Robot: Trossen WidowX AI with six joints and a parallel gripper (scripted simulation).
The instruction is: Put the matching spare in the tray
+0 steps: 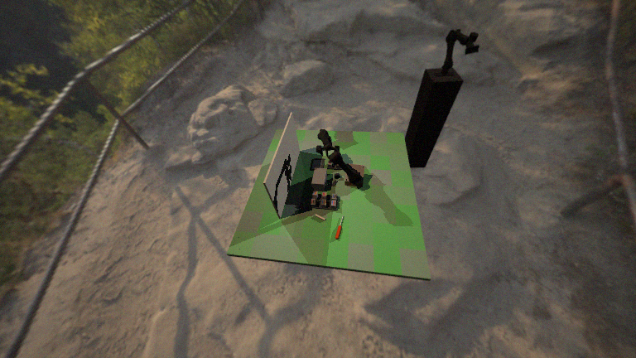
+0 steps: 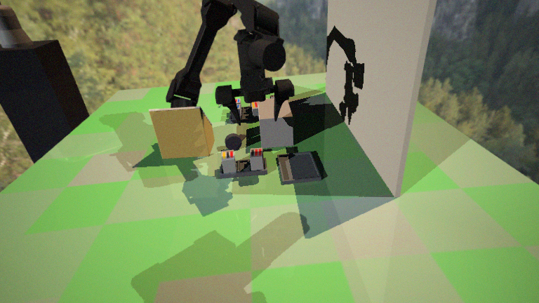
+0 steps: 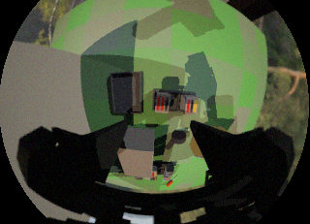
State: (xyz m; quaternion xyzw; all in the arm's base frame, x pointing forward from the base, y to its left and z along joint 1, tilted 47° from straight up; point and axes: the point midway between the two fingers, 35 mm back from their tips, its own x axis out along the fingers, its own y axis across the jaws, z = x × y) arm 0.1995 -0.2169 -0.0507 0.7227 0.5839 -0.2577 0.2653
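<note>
My gripper tip is 5 cm past the rack and 13 cm above it. From my gripper tip the other things lie so: dark round object 7 cm behind, 12 cm to the left, 11 cm below; dark grey tray 9 cm ahead, 3 cm to the right, 13 cm below; grey-white box 7 cm ahead, 18 cm to the left, 9 cm below.
</note>
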